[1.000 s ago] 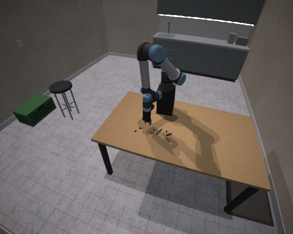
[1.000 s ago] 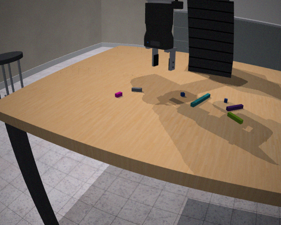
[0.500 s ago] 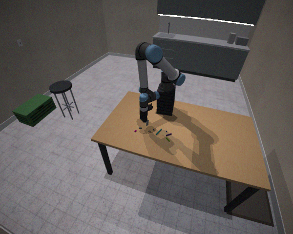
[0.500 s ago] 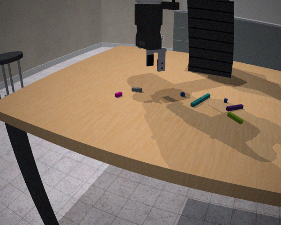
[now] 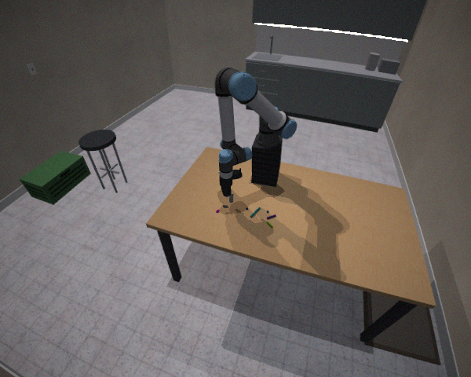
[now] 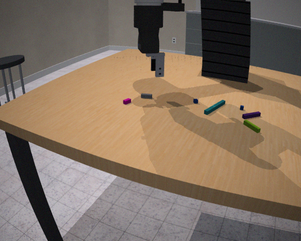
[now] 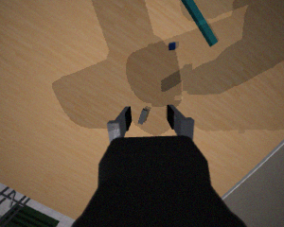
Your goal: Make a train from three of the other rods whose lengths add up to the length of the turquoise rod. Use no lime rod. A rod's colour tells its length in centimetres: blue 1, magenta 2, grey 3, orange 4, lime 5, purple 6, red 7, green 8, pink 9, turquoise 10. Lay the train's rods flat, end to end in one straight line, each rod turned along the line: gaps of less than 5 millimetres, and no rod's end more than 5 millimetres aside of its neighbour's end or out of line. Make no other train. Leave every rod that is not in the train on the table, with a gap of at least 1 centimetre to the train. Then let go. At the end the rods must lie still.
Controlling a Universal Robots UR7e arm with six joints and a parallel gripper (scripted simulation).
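The grey rod lies 30 mm to the right of my hand and 90 mm below it. Round my hand: turquoise rod: 30 mm ahead, 160 mm to the left, 90 mm below; then purple rod: 50 mm ahead, 260 mm to the left, 90 mm below; then magenta rod: 50 mm ahead, 70 mm to the right, 90 mm below.
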